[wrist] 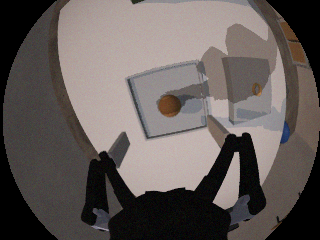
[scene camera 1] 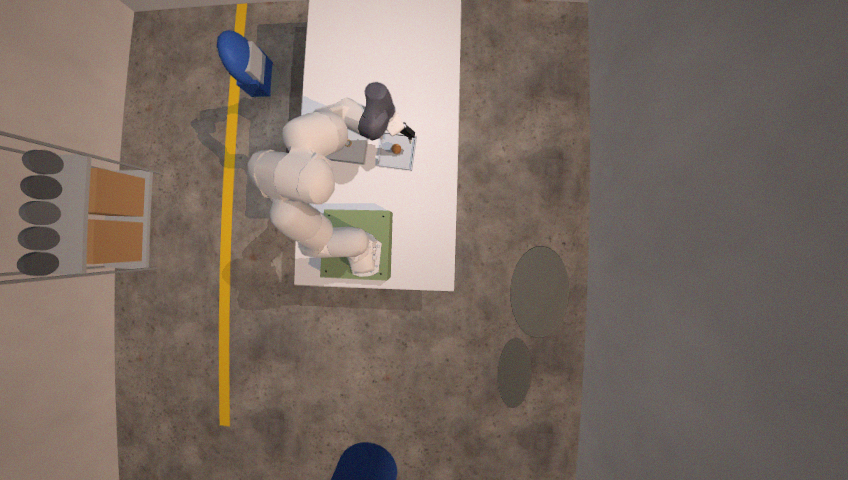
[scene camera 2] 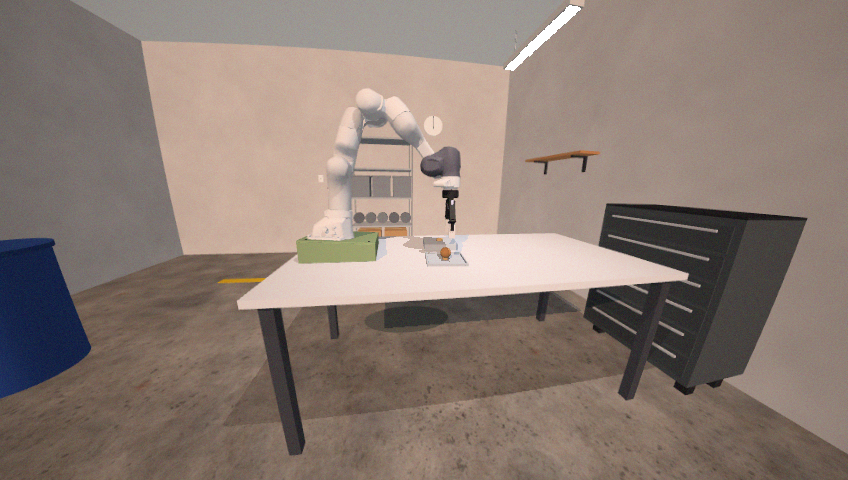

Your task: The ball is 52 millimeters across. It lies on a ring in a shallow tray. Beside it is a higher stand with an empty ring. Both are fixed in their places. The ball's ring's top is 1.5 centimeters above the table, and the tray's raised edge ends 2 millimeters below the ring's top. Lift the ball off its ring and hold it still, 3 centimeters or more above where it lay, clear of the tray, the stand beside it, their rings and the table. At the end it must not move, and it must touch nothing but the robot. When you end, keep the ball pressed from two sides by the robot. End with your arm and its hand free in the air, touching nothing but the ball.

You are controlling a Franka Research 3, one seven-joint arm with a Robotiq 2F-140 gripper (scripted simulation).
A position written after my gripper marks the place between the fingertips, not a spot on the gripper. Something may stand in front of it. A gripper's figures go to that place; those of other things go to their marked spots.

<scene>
My gripper [wrist: 166, 131]: 0.19 m from the lens. A tray [wrist: 184, 80] is 0.29 m from the lens. A grey stand [wrist: 247, 100] is 0.35 m from the lens. The marked spots on the tray and the grey stand are 0.19 m apart.
</scene>
